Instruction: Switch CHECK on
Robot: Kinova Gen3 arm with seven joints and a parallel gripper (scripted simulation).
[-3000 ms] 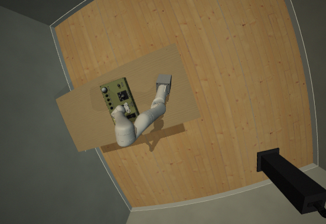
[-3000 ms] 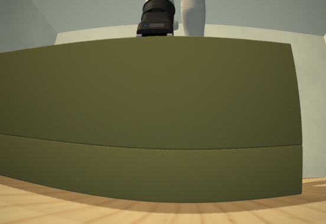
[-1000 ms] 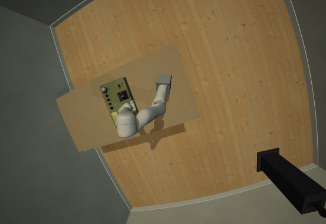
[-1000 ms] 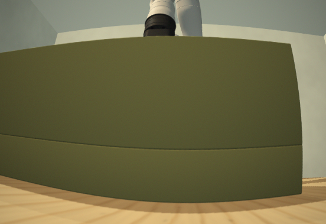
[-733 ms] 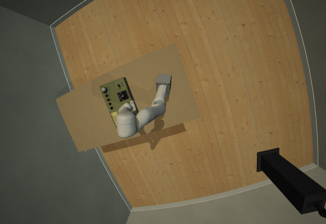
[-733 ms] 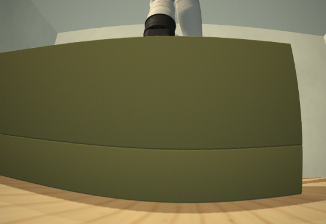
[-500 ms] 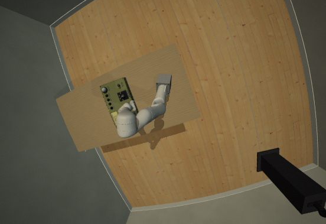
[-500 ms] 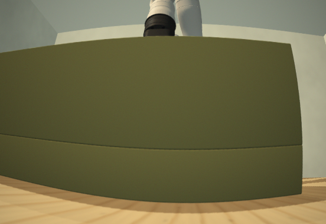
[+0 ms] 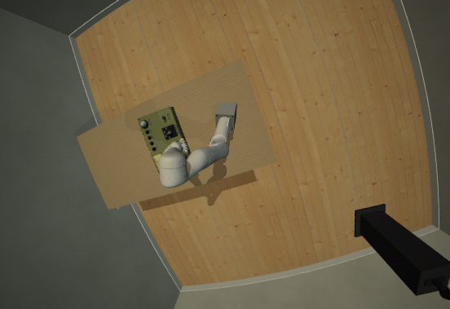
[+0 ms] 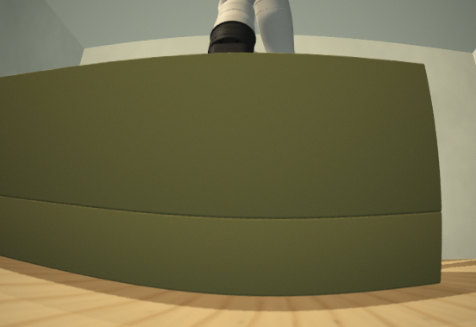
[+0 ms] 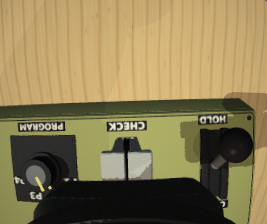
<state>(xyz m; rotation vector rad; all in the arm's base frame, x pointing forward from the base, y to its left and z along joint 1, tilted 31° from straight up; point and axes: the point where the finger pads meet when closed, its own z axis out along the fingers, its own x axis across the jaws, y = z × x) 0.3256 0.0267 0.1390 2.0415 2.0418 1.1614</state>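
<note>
The check toggle lies 12 cm below my hand, 9 cm ahead of it and 1 cm to the left of it. From my hand the other things lie so: black ball lever: 13 cm to the left, 11 cm below, 6 cm ahead; mode push button: 22 cm to the right, 13 cm ahead, 12 cm below; olive console: 14 cm below, 14 cm ahead, 4 cm to the right.
</note>
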